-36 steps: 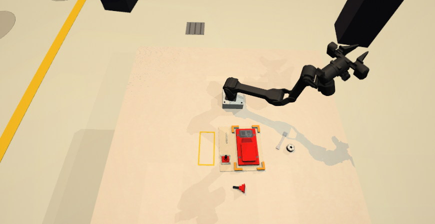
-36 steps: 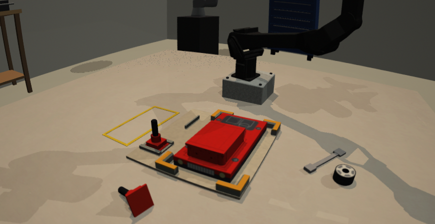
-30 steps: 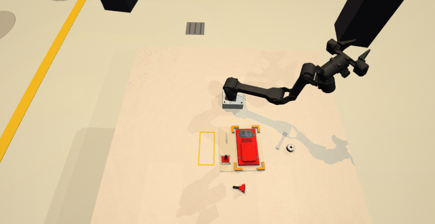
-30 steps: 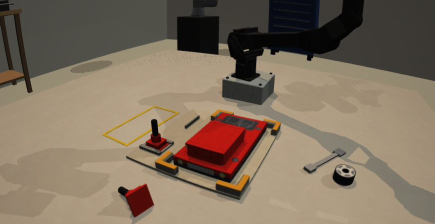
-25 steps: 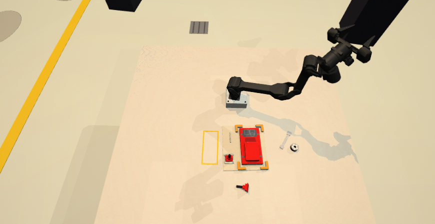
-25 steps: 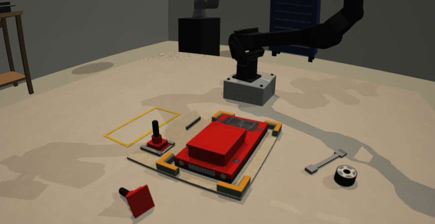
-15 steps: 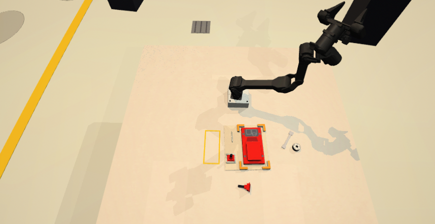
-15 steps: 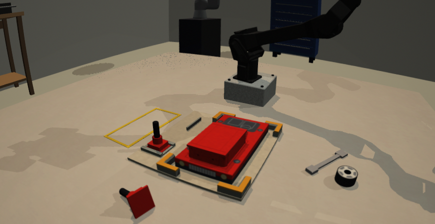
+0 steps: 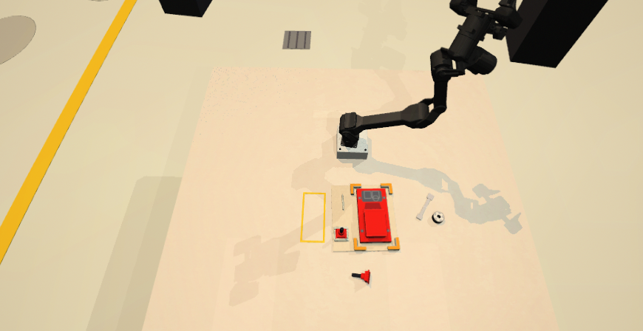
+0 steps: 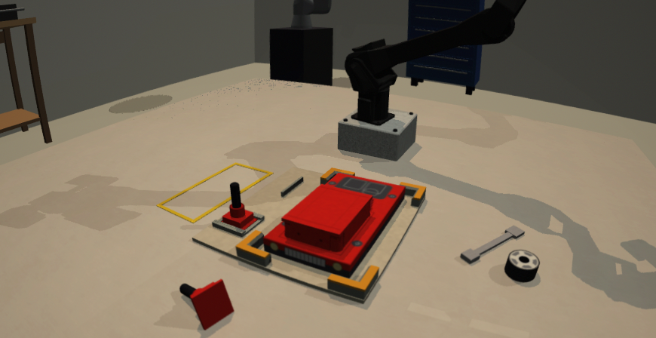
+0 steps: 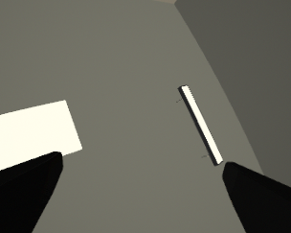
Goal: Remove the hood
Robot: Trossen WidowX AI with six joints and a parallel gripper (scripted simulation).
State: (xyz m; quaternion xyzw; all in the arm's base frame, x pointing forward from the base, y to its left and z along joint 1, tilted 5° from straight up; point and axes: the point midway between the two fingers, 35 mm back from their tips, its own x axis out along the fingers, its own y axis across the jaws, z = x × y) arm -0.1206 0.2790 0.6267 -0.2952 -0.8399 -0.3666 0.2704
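Now: gripper tip 410 mm short of the hood, 180 mm to the left of it and 660 mm above it. The rest, counted from my gripper tip: black wheel 340 mm ahead, 50 mm to the left, 700 mm below; then grey engine block 410 mm ahead, 180 mm to the right, 680 mm below; then grey bar 300 mm ahead, 700 mm below.
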